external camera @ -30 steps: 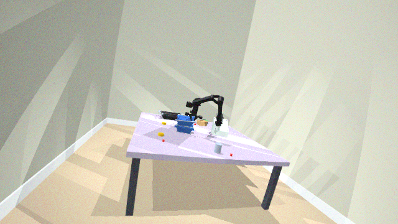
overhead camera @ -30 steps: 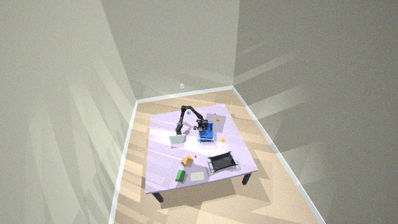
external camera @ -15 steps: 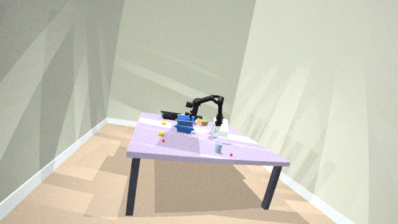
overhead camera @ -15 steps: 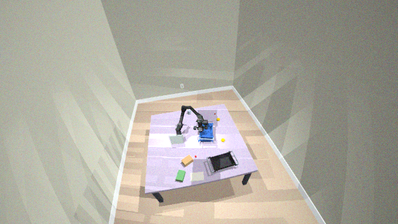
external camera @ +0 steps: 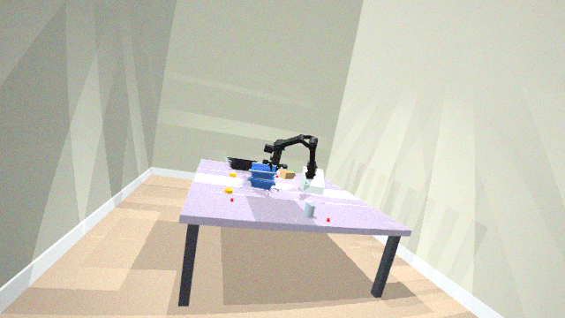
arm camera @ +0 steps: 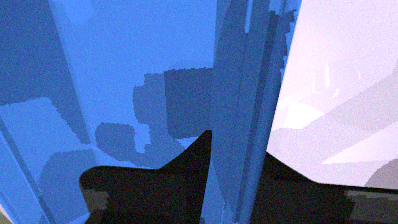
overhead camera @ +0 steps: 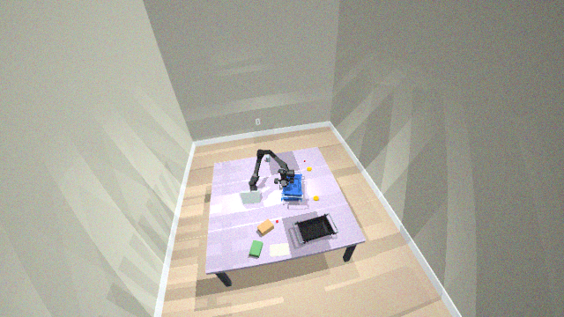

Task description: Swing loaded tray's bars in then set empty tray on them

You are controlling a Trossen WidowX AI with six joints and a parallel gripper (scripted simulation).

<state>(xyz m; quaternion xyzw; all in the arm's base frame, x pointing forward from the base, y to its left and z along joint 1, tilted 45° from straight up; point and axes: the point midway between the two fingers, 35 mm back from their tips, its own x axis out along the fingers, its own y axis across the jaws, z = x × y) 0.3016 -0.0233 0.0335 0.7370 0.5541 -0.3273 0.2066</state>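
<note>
The blue tray lies 7 cm ahead of my gripper tip, 3 cm above it and 2 cm to the right of it. Round my gripper tip: white slab (58 cm to the right, 18 cm behind, 8 cm below); then orange block (36 cm to the right, 25 cm behind, 6 cm below); then grey cylinder (52 cm to the left, 8 cm behind, 5 cm below).
</note>
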